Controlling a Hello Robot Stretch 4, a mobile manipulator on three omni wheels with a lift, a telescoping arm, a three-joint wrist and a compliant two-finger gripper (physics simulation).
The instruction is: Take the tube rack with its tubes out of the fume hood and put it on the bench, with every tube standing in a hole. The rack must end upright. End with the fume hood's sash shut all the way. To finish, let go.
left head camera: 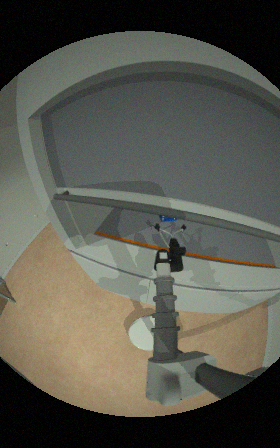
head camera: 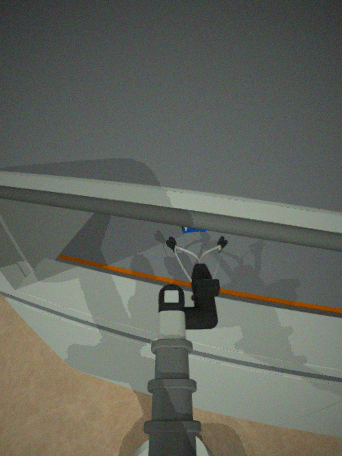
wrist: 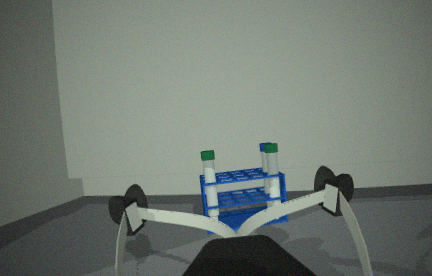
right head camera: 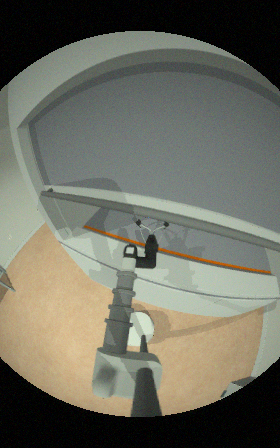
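Seen in the pictures: gripper, fingertip midpoint: (left head camera: 169,224) (head camera: 196,238) (wrist: 229,192) (right head camera: 152,220); robot's base at its link origin: (left head camera: 148,331) (right head camera: 134,327).
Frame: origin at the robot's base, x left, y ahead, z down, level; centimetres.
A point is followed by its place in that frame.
Observation:
The blue tube rack (head camera: 195,230) @(x -10.4, y 82.4, z -90.4 cm) (left head camera: 168,218) @(x -11.6, y 84.3, z -90.4 cm) (wrist: 235,220) @(x -9.5, y 84.8, z -90.4 cm) stands upright inside the fume hood. In the wrist view it holds two green-capped tubes (wrist: 207,156) @(x -6.2, y 81.6, z -101.7 cm) (wrist: 271,148) @(x -16.0, y 82.9, z -101.8 cm) and a blue-capped tube (wrist: 263,147) @(x -15.3, y 85.7, z -101.8 cm) behind the right one, all upright. My gripper (head camera: 197,243) @(x -8.8, y 67.2, z -99.8 cm) (left head camera: 170,227) @(x -8.8, y 67.2, z -99.8 cm) (right head camera: 152,223) @(x -8.8, y 67.2, z -99.8 cm) (wrist: 229,192) @(x -8.8, y 67.2, z -99.8 cm) is open and empty, inside the hood opening, in front of the rack, with its fingertips wide to either side of it. The sash's grey lower bar (head camera: 150,209) @(x 2.9, y 36.4, z -133.7 cm) (left head camera: 110,202) @(x 17.9, y 39.9, z -133.3 cm) (right head camera: 100,203) @(x 7.0, y 37.0, z -133.2 cm) is above the sill, so the sash is partly open. It hides part of the rack from above. The bench cannot be made out.
An orange strip (head camera: 125,271) @(x 16.4, y 60.4, z -90.2 cm) (left head camera: 125,240) @(x 20.2, y 61.0, z -90.0 cm) (right head camera: 210,260) @(x -47.5, y 44.1, z -90.3 cm) runs along the hood's front sill, under the wrist. The telescoping arm (head camera: 171,365) @(x 0.0, y 22.4, z -110.6 cm) (left head camera: 164,315) @(x 0.6, y 12.7, z -112.0 cm) (right head camera: 119,315) @(x -0.5, y 10.5, z -111.2 cm) reaches over the sill. The hood's left side wall and back wall (wrist: 150,90) @(x 6.6, y 102.9, z -116.0 cm) show in the wrist view.

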